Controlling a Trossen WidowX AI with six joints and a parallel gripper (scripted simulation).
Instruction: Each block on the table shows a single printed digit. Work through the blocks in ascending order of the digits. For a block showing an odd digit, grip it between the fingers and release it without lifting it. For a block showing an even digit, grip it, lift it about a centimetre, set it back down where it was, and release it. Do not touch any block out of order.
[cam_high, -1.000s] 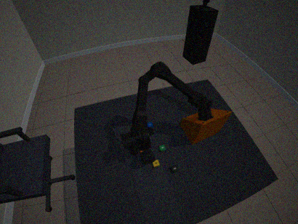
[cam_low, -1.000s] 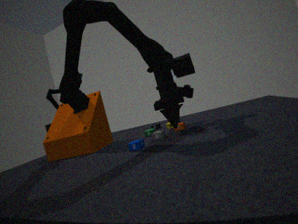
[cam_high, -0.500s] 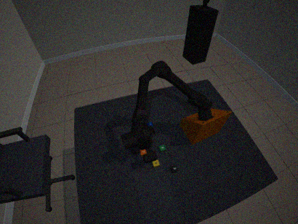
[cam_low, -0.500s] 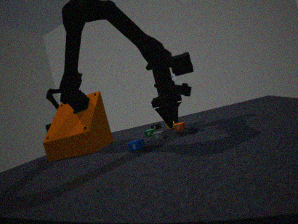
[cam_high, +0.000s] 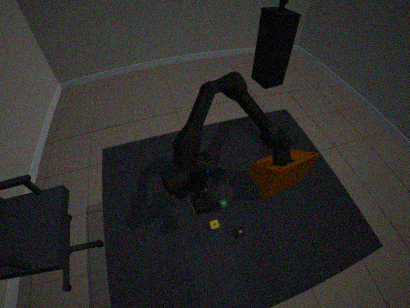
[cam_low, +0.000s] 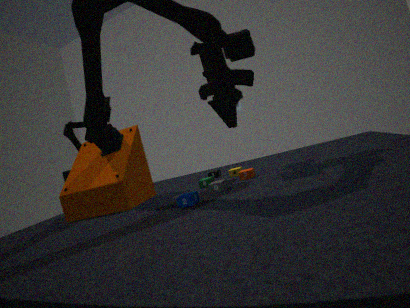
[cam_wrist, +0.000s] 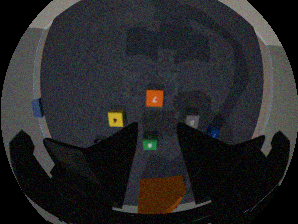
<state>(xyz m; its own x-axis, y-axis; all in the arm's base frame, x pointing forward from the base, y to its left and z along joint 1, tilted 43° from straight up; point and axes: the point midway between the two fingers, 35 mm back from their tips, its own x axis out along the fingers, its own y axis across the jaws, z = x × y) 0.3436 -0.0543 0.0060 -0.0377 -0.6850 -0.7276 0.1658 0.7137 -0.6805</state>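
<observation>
My gripper tip is 10 cm past the green block, 2 cm to the right of it and 12 cm above it. From my gripper tip the other things lie so: orange block 12 cm below; then yellow block 3 cm behind, 9 cm to the left, 12 cm below; then grey block 6 cm behind, 8 cm to the right, 12 cm below.
</observation>
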